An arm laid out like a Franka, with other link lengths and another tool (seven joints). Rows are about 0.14 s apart.
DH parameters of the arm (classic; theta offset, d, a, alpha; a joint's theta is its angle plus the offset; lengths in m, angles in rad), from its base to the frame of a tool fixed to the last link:
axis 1: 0 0.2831 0 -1.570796
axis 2: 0 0 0 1.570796
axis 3: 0 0.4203 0.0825 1.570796
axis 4: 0 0 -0.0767 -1.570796
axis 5: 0 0.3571 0 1.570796
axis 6: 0 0 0.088 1.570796
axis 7: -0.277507 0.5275 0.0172 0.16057
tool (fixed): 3.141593 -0.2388 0 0
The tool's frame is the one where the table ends.
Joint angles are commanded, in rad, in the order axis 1, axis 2, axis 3, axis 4, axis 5, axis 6, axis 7. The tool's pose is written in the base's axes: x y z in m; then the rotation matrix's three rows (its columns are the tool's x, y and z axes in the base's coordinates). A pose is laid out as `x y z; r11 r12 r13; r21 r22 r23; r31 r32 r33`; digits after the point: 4 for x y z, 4 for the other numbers.
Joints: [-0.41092 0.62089 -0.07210 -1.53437 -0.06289 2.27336 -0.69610]
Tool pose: 0.7174 -0.3872 0.1718; -0.8559 -0.5169 -0.0164; -0.5170 0.8560 0.0029; 0.0126 0.0109 -0.9999
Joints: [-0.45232 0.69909 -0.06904 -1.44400 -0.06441 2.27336 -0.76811]
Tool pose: 0.7279 -0.4243 0.1525; -0.8362 -0.5481 -0.0174; -0.5480 0.8364 -0.0117; 0.0210 -0.0002 -0.9998
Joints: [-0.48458 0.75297 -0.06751 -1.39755 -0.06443 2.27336 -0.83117]
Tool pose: 0.7257 -0.4494 0.1302; -0.8171 -0.5755 -0.0335; -0.5754 0.8177 -0.0144; 0.0357 0.0075 -0.9993
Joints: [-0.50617 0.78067 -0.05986 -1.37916 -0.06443 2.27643 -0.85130]
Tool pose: 0.7226 -0.4614 0.1159; -0.8140 -0.5795 -0.0397; -0.5796 0.8148 -0.0088; 0.0375 0.0158 -0.9992
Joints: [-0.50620 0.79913 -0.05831 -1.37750 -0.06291 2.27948 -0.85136]
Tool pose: 0.7219 -0.4594 0.1014; -0.8132 -0.5797 -0.0506; -0.5805 0.8143 -0.0003; 0.0413 0.0291 -0.9987
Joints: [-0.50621 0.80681 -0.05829 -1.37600 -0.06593 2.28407 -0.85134]
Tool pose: 0.7221 -0.4599 0.0963; -0.8118 -0.5815 -0.0534; -0.5822 0.8130 -0.0017; 0.0444 0.0297 -0.9986
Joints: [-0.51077 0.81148 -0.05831 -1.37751 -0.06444 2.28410 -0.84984]
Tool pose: 0.7188 -0.4624 0.0916; -0.8157 -0.5756 -0.0578; -0.5767 0.8169 0.0028; 0.0457 0.0356 -0.9983
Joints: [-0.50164 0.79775 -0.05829 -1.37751 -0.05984 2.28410 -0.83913]
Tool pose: 0.7253 -0.4568 0.1033; -0.8186 -0.5727 -0.0424; -0.5732 0.8194 -0.0001; 0.0348 0.0243 -0.9991
